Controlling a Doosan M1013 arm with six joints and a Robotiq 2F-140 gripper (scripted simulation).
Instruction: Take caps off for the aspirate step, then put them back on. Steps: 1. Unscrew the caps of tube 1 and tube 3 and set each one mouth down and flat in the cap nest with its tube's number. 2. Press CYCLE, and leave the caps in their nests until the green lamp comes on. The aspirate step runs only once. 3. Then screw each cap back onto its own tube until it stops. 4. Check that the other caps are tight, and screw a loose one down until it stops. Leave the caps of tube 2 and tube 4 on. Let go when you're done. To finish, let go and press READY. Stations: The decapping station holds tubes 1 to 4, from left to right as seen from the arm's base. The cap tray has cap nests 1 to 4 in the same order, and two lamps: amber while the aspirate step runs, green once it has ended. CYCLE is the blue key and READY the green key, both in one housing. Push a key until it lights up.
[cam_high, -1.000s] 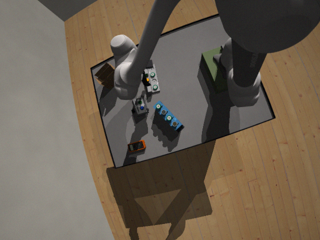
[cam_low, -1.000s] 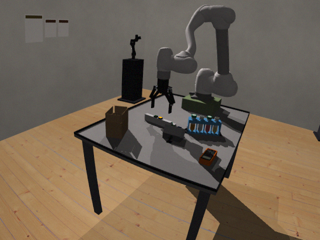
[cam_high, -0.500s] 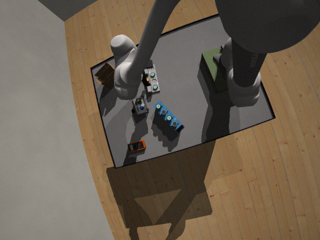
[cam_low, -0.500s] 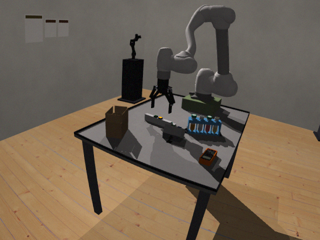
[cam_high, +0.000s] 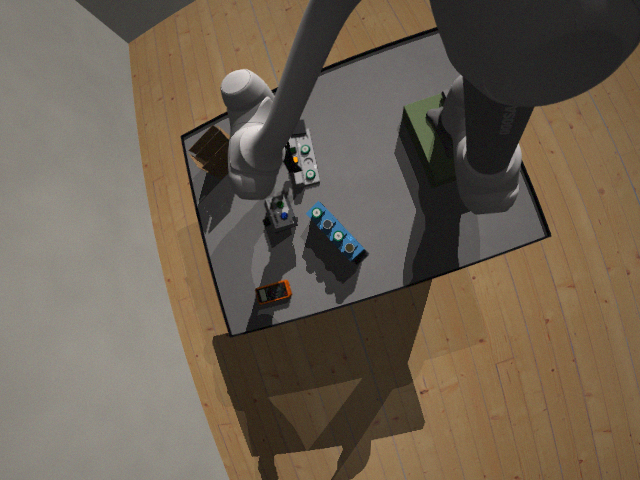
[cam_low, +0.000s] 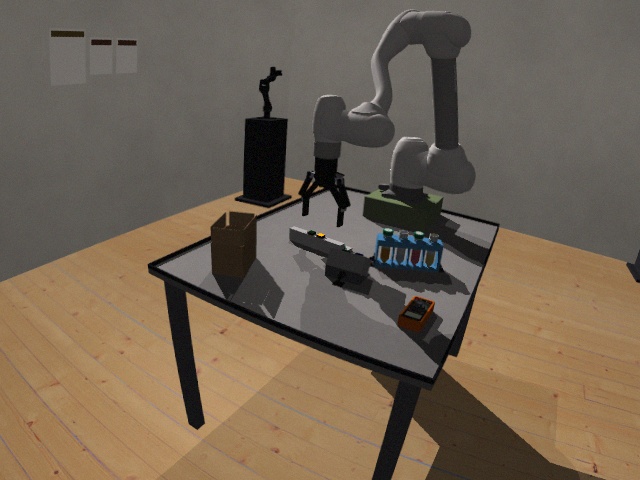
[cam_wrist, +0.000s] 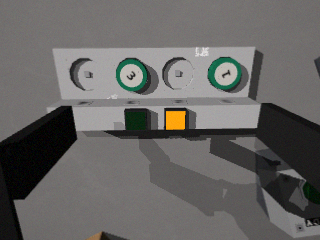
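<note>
Now: the cap 1 10 mm behind my hand, 70 mm to the left of it and 90 mm below it. The rest, counted from my hand: key housing 140 mm ahead, 170 mm to the left, 50 mm below; green key 120 mm ahead, 150 mm to the left, 40 mm below; blue key 120 mm ahead, 190 mm to the left, 40 mm below.
</note>
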